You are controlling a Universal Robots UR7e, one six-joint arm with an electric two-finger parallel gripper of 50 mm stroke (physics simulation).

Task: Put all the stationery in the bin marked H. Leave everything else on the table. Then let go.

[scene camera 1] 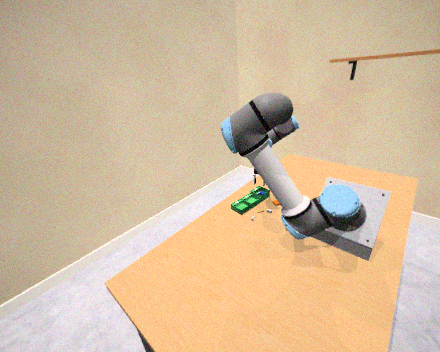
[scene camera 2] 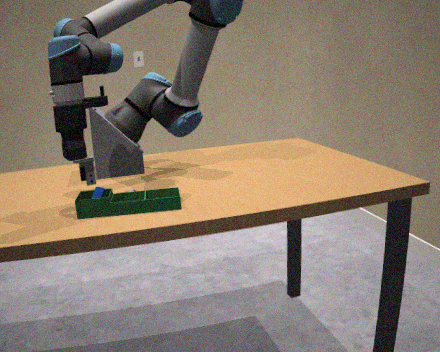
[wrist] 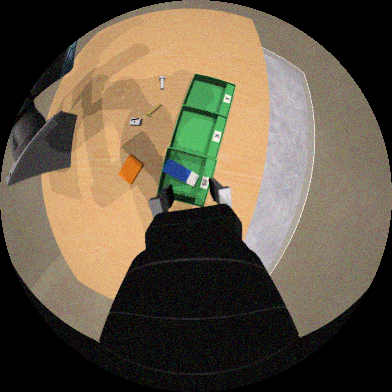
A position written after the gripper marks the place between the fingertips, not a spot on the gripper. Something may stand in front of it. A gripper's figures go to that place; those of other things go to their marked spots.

Labels:
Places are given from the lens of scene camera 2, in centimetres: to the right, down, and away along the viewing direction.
gripper (scene camera 2: 88, 182): -31, 2, 98
green three-compartment bin (scene camera 2: 112, 204): -25, 7, 97

